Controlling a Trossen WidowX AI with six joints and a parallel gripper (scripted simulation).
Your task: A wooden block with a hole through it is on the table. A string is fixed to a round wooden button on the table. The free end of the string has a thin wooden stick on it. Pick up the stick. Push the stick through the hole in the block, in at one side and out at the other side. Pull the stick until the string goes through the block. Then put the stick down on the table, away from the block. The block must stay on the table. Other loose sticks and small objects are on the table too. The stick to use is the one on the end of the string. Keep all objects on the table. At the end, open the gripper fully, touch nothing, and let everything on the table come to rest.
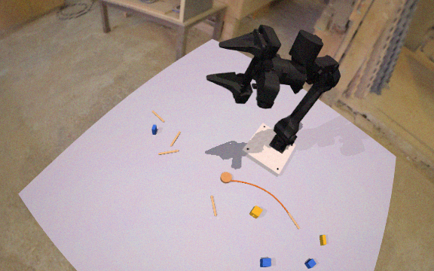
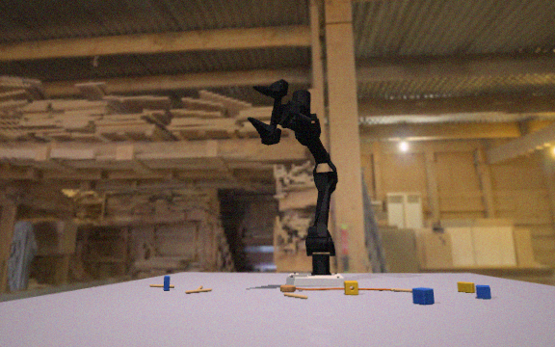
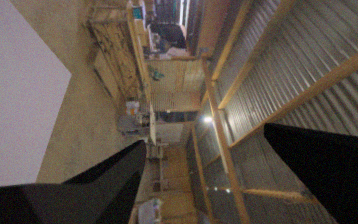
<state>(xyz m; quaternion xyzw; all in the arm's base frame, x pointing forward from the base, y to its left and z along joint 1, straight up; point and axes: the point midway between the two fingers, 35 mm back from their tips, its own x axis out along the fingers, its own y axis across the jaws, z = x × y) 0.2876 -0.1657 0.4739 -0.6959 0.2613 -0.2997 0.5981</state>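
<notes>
My gripper tip is 50 mm short of the loose stick, 130 mm to the right of it and 500 mm above it. Round my gripper tip: blue piece: 60 mm behind, 230 mm to the right, 480 mm below; round wooden button: 70 mm behind, 90 mm to the left, 500 mm below.
</notes>
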